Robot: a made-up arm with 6 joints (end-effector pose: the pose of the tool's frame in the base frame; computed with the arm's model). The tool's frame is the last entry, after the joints. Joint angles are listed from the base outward.
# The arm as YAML. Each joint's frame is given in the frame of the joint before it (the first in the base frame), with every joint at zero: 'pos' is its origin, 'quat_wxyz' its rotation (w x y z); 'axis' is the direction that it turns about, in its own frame. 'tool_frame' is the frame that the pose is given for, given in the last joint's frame.
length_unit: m
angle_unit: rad
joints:
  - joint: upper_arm
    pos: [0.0, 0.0, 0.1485]
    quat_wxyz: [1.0, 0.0, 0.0, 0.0]
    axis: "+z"
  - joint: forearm
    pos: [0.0, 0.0, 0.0]
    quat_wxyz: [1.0, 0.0, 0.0, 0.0]
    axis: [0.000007, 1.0, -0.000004]
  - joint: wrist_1
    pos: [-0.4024, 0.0, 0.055]
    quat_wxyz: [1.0, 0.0, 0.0, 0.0]
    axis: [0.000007, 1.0, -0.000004]
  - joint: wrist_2
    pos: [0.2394, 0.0, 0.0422]
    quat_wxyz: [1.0, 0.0, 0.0, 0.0]
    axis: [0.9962, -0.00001, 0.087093]
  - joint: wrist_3
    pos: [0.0, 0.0, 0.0]
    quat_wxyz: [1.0, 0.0, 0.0, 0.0]
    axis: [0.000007, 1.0, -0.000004]
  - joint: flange
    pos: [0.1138, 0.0, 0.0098]
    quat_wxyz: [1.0, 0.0, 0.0, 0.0]
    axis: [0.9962, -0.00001, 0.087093]
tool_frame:
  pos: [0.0, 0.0, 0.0]
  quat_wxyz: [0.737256, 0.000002, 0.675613, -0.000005]
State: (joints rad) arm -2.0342 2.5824 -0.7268 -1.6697 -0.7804 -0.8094
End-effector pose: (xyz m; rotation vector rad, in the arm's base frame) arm -0.0715 -0.3218 -0.0044 -0.4248 2.3117 -0.3562
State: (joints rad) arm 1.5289 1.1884 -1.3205 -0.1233 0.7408 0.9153
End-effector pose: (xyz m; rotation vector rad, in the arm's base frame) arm 0.0192 0.2309 0.5593 -0.7679 2.2549 1.2400
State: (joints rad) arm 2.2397 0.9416 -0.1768 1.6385 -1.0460 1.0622
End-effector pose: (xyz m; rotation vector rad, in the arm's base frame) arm 0.0462 0.1004 0.3297 1.2214 2.2648 1.7654
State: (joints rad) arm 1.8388 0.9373 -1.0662 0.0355 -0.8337 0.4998
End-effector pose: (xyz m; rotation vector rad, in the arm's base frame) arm -0.0223 0.0925 0.6769 -0.3783 0.5432 2.2897
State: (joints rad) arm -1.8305 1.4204 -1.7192 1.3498 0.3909 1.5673
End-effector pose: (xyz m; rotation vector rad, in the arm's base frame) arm -0.0389 -0.3123 0.6963 1.1904 -0.7130 1.1466
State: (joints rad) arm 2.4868 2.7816 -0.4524 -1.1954 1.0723 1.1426
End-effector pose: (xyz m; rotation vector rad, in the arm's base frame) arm -0.1012 0.1954 0.0162 -2.0643 0.1973 -1.5886
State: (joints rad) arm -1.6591 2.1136 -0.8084 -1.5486 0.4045 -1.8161
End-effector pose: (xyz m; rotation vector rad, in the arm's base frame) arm -0.0796 -0.3883 0.1459 1.9142 -1.7994 -0.1663
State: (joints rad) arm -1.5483 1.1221 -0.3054 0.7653 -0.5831 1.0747
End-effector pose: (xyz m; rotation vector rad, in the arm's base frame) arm -0.0396 -0.1719 0.3595 1.7931 -0.4122 -0.2213
